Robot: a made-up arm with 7 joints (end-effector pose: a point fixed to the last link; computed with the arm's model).
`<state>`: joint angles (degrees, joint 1 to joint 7).
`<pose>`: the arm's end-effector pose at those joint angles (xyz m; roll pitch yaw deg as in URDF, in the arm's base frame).
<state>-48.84 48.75 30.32 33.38 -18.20 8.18 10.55</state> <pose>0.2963 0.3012 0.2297 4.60 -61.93 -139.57</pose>
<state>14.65 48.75 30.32 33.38 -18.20 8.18 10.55</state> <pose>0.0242 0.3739 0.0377 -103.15 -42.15 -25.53</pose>
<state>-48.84 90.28 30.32 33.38 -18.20 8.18 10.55</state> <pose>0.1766 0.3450 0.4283 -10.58 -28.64 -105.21</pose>
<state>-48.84 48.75 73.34 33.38 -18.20 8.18 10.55</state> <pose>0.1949 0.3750 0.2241 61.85 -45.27 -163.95</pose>
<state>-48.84 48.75 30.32 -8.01 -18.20 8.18 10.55</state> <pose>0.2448 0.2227 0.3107 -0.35 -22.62 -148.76</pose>
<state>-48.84 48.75 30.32 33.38 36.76 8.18 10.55</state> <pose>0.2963 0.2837 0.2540 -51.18 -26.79 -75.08</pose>
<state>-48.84 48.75 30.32 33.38 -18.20 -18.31 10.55</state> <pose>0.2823 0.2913 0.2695 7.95 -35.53 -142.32</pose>
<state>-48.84 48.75 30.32 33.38 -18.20 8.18 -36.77</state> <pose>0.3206 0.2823 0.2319 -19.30 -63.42 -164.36</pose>
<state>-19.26 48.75 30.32 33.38 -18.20 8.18 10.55</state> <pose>0.1989 0.3434 0.1029 -64.72 -67.54 -67.41</pose>
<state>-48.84 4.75 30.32 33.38 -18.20 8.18 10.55</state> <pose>0.3427 0.1045 0.0835 92.01 -63.73 115.14</pose>
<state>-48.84 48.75 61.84 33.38 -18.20 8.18 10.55</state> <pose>0.2242 0.3598 0.2335 49.86 -50.88 -161.08</pose>
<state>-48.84 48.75 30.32 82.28 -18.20 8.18 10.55</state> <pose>0.2713 0.3363 0.0910 -160.02 -71.05 39.03</pose>
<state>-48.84 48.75 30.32 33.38 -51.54 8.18 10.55</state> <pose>0.3046 0.3009 0.2131 56.34 -49.23 163.78</pose>
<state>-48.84 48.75 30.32 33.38 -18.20 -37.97 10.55</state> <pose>0.2630 0.2781 0.2917 9.13 -15.90 -142.96</pose>
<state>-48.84 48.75 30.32 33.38 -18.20 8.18 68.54</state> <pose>0.2612 0.2920 0.2214 33.67 -66.60 -109.30</pose>
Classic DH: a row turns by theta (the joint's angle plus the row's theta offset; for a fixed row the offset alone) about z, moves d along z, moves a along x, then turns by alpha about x. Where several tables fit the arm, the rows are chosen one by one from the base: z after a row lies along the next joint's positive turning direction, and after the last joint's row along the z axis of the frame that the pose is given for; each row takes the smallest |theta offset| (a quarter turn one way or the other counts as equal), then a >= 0, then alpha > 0; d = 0 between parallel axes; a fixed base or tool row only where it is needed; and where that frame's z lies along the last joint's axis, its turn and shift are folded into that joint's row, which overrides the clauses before.
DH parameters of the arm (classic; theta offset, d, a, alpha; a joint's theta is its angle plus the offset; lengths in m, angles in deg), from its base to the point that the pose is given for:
base (fixed): -4.07 0.2692 -0.0251 -74.51
joint 1: -75.12 0.0534 -0.0455 -90
joint 2: 74 0.0342 0.0059 90
joint 3: 90 -0.2333 0.0196 -90
joint 4: -90 -0.0253 0.019 -90
joint 5: 0 0.0827 0.0201 90
joint 6: 90 0.0066 0.0658 90
joint 7: -89.99 -0.0145 -0.0201 -75.67
tool (fixed): -90 0.0338 0 0

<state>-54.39 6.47 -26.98 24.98 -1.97 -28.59 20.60</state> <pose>0.3065 -0.0713 0.1896 -11.21 -35.23 170.09</pose>
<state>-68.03 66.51 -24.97 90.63 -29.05 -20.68 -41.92</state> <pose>0.3380 0.3442 0.2477 -97.42 -59.42 -82.29</pose>
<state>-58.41 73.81 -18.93 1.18 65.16 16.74 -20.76</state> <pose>0.3017 0.1668 0.3122 -73.82 43.48 -82.07</pose>
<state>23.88 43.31 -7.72 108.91 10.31 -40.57 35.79</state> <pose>-0.1841 0.3360 -0.0333 -126.77 20.93 -35.92</pose>
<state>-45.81 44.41 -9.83 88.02 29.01 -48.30 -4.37</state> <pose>0.3424 0.2128 0.0466 -112.32 -32.70 -97.49</pose>
